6 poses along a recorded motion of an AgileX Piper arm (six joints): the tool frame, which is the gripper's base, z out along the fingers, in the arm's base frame.
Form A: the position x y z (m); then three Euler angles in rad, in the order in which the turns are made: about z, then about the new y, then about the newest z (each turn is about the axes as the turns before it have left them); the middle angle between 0 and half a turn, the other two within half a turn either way.
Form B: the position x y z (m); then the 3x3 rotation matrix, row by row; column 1 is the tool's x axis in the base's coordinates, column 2 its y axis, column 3 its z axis. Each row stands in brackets. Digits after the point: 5 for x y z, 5 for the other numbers.
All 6 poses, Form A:
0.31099 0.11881 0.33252 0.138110 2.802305 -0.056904
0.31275 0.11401 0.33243 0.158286 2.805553 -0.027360
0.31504 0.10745 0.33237 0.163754 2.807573 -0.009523
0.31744 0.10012 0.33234 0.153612 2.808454 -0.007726
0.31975 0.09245 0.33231 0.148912 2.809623 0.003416
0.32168 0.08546 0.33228 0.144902 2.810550 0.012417
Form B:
[0.31099 0.11881 0.33252], [[-0.92467 -0.19057 0.32965], [-0.18594 0.98149 0.04582], [-0.33228 -0.01893 -0.94299]]
[0.31275 0.11401 0.33243], [[-0.92761 -0.18307 0.32563], [-0.17577 0.98306 0.05198], [-0.32963 -0.00902 -0.94407]]
[0.31504 0.10745 0.33237], [[-0.93050 -0.17189 0.32346], [-0.16340 0.98511 0.05345], [-0.32783 -0.00312 -0.94473]]
[0.31744 0.10012 0.33234], [[-0.93268 -0.16022 0.32316], [-0.15223 0.98708 0.05004], [-0.32700 -0.00253 -0.94502]]
[0.31975 0.09245 0.33231], [[-0.93544 -0.14517 0.32230], [-0.13688 0.98941 0.04835], [-0.32590 0.00111 -0.94540]]
[0.32168 0.08546 0.33228], [[-0.93751 -0.13276 0.32162], [-0.12426 0.99114 0.04693], [-0.32500 0.00404 -0.94570]]

